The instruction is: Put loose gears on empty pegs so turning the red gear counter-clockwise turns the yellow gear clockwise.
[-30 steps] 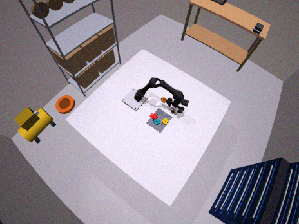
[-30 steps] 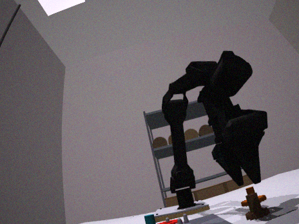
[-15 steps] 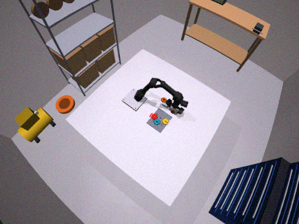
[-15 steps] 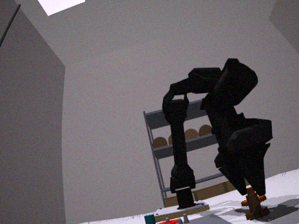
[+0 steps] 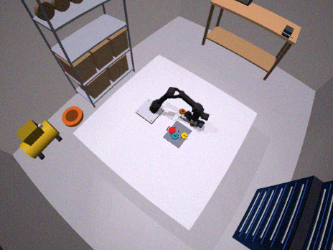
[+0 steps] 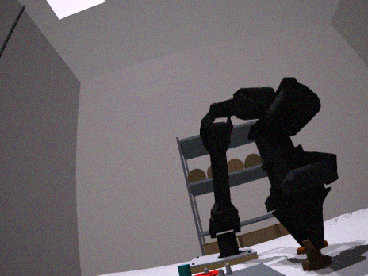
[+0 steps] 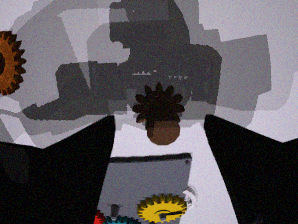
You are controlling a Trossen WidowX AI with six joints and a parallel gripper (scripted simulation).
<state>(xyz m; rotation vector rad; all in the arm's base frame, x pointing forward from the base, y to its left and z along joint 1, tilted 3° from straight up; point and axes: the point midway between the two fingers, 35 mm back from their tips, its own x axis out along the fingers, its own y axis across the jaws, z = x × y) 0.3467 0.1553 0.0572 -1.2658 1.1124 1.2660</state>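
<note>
Now: the teal gear 200 mm to the right of my gripper tip and 30 mm behind it. Round my gripper tip: brown gear (10 mm below); then orange gear (160 mm behind, 40 mm to the left, 10 mm below); then yellow gear (140 mm to the right, 20 mm ahead, 10 mm below).
</note>
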